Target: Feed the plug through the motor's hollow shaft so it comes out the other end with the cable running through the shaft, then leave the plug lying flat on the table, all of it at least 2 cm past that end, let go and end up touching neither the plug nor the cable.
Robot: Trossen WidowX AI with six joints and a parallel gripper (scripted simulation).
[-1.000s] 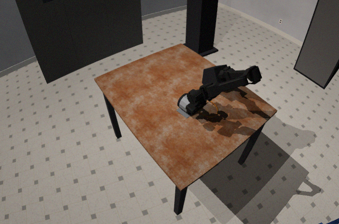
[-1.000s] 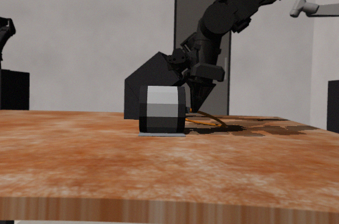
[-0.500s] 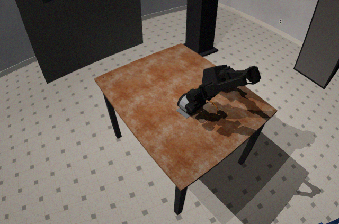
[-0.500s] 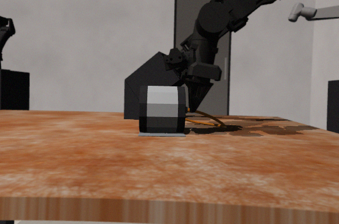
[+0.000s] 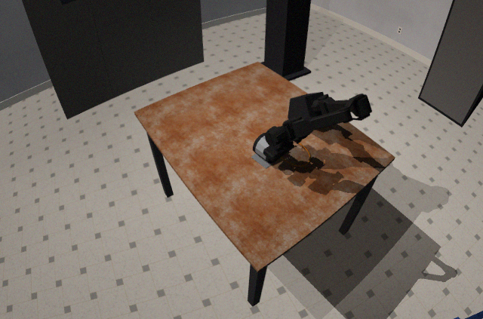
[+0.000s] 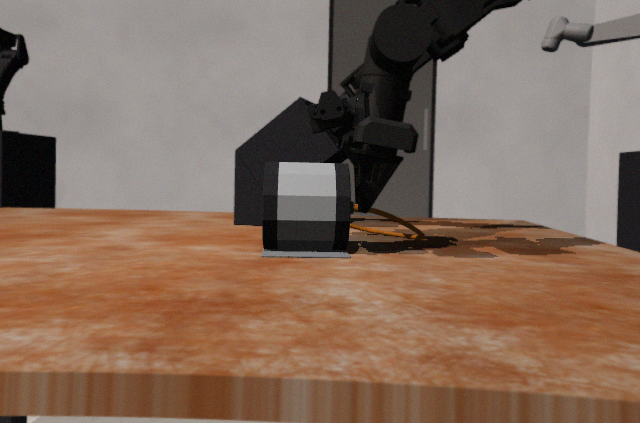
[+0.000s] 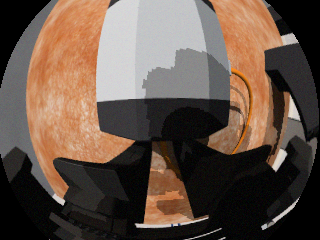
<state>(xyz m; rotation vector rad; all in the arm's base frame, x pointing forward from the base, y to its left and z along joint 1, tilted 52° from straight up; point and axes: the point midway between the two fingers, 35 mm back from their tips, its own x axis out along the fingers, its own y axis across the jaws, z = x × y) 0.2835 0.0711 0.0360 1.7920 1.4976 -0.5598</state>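
My hand is 3 cm to the left of the grey plug and 3 cm above it.
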